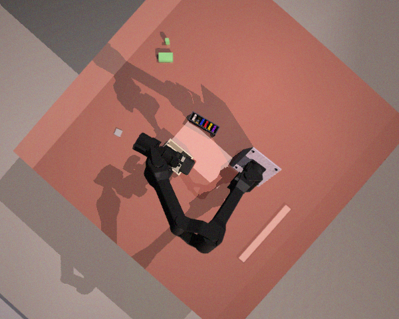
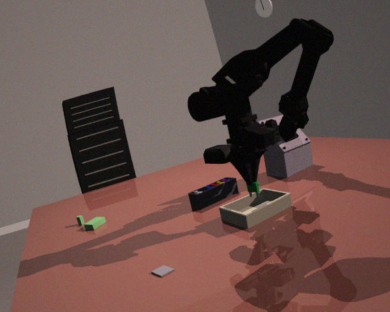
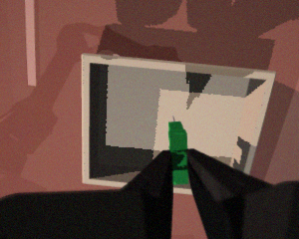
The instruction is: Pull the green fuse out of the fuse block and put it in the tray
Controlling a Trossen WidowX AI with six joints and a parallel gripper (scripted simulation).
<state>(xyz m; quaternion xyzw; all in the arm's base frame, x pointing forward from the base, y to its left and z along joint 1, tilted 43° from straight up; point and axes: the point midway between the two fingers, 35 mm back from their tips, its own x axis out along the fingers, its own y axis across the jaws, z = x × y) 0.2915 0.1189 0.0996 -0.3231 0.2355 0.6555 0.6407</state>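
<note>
The green fuse lies 10 mm below my gripper tip. The rest, counted from my gripper tip: white fuse: 30 mm ahead, 190 mm to the right, 40 mm below; then beige tray: 70 mm below; then blue fuse: 10 mm behind, 190 mm to the right, 40 mm below.
</note>
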